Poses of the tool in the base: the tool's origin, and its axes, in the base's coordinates. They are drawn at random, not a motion.
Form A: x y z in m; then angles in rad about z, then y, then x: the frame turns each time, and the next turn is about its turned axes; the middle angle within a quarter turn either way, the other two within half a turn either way.
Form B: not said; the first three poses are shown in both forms.
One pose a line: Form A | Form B
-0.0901 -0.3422 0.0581 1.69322 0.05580 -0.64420 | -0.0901 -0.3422 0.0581 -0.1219 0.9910 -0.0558 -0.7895 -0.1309 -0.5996
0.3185 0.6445 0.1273 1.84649 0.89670 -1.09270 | 0.3185 0.6445 0.1273 -0.1699 0.6006 -0.7813 -0.2539 -0.7927 -0.5542
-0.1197 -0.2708 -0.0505 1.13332 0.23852 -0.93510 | -0.1197 -0.2708 -0.0505 0.4117 0.8802 -0.2363 -0.6184 0.0793 -0.7819
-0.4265 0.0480 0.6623 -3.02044 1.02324 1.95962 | -0.4265 0.0480 0.6623 -0.5168 -0.0629 -0.8538 -0.8301 0.2808 0.4817
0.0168 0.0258 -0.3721 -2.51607 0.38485 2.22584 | 0.0168 0.0258 -0.3721 -0.7514 -0.5427 -0.3754 -0.5980 0.3195 0.7350
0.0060 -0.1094 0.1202 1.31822 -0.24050 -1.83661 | 0.0060 -0.1094 0.1202 0.2427 0.9404 0.2382 0.3118 0.1569 -0.9371
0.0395 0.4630 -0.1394 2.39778 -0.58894 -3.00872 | 0.0395 0.4630 -0.1394 -0.6119 0.5630 0.5555 0.6170 0.7792 -0.1102
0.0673 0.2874 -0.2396 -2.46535 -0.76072 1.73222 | 0.0673 0.2874 -0.2396 -0.5649 -0.4533 0.6894 0.4301 0.5512 0.7149
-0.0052 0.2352 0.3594 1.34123 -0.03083 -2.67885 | -0.0052 0.2352 0.3594 0.2274 0.9733 0.0308 0.8745 -0.1902 -0.4462
